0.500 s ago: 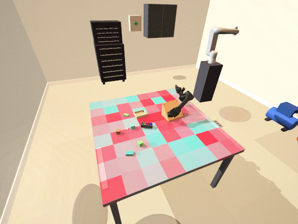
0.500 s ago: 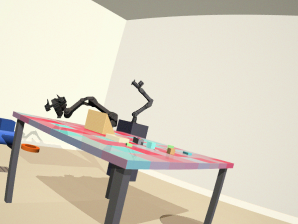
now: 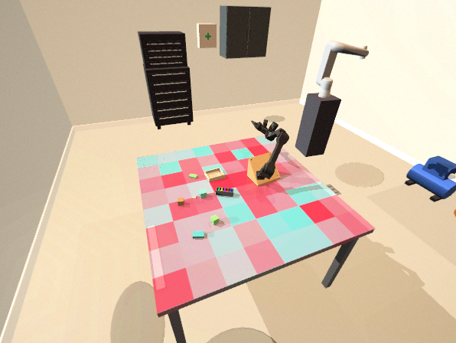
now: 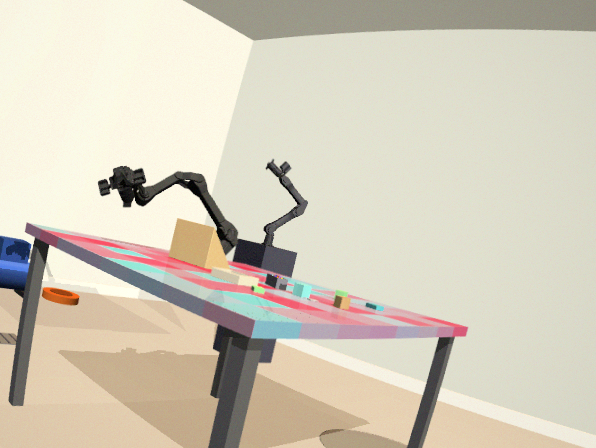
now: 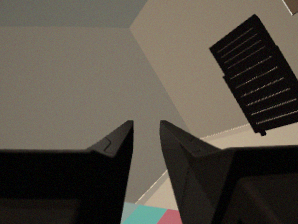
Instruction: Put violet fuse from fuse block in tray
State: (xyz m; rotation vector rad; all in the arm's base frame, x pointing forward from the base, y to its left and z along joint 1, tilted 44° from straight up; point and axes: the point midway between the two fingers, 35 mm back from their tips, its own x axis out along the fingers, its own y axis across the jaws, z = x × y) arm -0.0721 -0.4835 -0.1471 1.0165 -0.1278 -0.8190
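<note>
Right now the tan tray is 41 cm ahead of my gripper tip, 33 cm to the left of it and 27 cm below it.
</note>
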